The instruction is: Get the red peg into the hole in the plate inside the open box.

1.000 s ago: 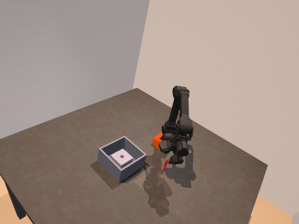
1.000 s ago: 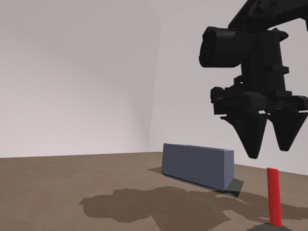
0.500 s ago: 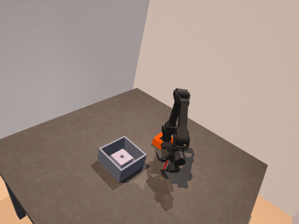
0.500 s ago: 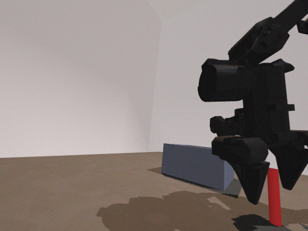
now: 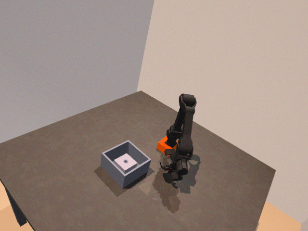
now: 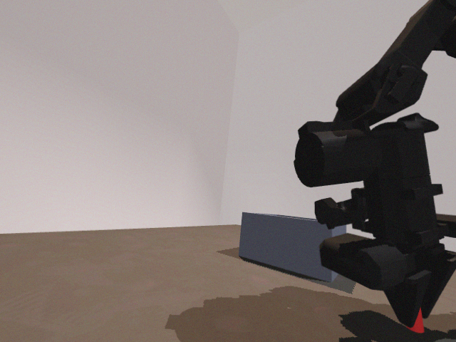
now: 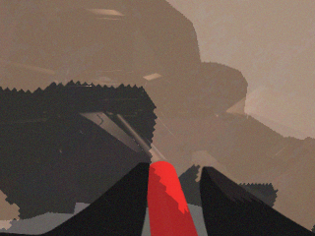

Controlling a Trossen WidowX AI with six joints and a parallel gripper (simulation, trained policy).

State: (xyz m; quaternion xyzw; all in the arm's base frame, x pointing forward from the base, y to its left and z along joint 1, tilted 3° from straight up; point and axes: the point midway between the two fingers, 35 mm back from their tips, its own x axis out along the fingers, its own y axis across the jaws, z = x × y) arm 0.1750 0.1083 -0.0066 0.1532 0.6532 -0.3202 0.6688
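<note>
My gripper tip is 17 cm short of the grey box, 19 cm to the left of it and 2 cm below it. Round my gripper tip: red peg (1 cm to the left, 3 cm above).
</note>
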